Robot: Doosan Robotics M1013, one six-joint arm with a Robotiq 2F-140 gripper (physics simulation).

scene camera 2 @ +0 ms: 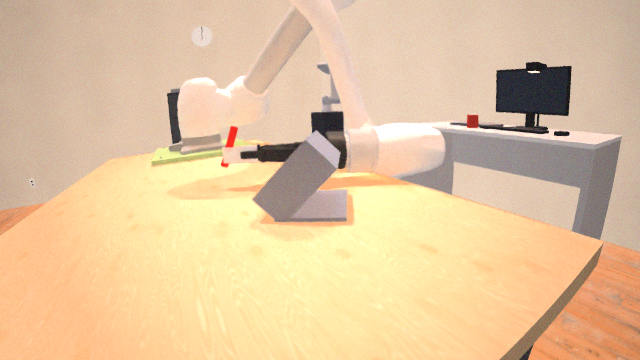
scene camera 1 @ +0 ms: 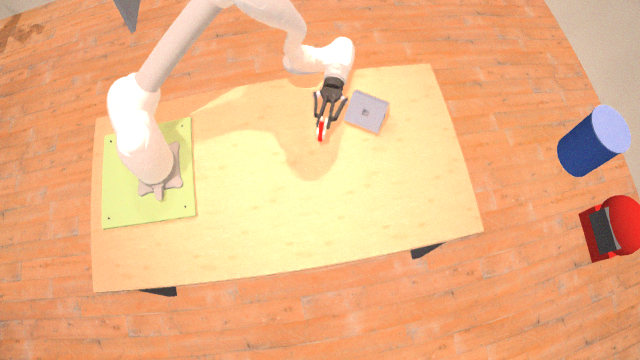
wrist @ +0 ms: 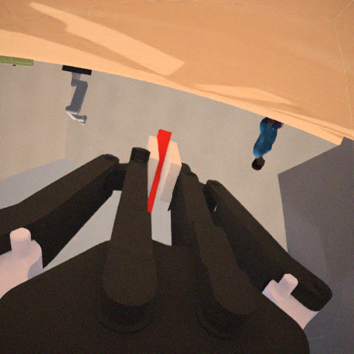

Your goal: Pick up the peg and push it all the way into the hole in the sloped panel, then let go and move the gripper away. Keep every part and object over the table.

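Frame: origin at the arm's base, x ahead, y left, z up, level; centimetres.
Seen in the pictures: gripper, between the fingertips: [scene camera 2: 224, 155] [scene camera 1: 320, 136]; arm's base, origin of its link: [scene camera 2: 202, 149] [scene camera 1: 159, 169].
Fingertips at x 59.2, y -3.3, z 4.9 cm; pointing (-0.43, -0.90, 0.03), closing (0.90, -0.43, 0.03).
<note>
Offsets run from my fingertips to a thing's top centre. Level surfaces: height alone.
The red peg @[dx +0.5, dy +1.1, dz +5.5 cm] [scene camera 1: 320, 132] [scene camera 2: 232, 136] [wrist: 160, 167] is held between the pale fingertips of my gripper [scene camera 1: 322, 128] [scene camera 2: 229, 154] [wrist: 158, 152], which is shut on it. The gripper lies nearly level above the table. The peg is tilted off upright, with its longer part above the fingers in scene camera 2. The grey sloped panel @[dx +19.0, dy +7.8, dz +4.2 cm] [scene camera 1: 377, 111] [scene camera 2: 298, 181] [wrist: 320, 200] stands on its base beside the gripper, to its right in scene camera 1. Its square hole [scene camera 1: 365, 112] shows in scene camera 1; the hole is hidden in scene camera 2. Peg and panel are apart.
The wooden table @[dz -6.8 cm] [scene camera 1: 300, 225] [scene camera 2: 200, 280] carries the green base plate [scene camera 1: 150, 216] [scene camera 2: 165, 159] under the arm's foot. A grey desk [scene camera 2: 515, 155] with a monitor stands behind the table. A blue bin [scene camera 1: 582, 150] and a red object [scene camera 1: 625, 225] are on the floor at the right.
</note>
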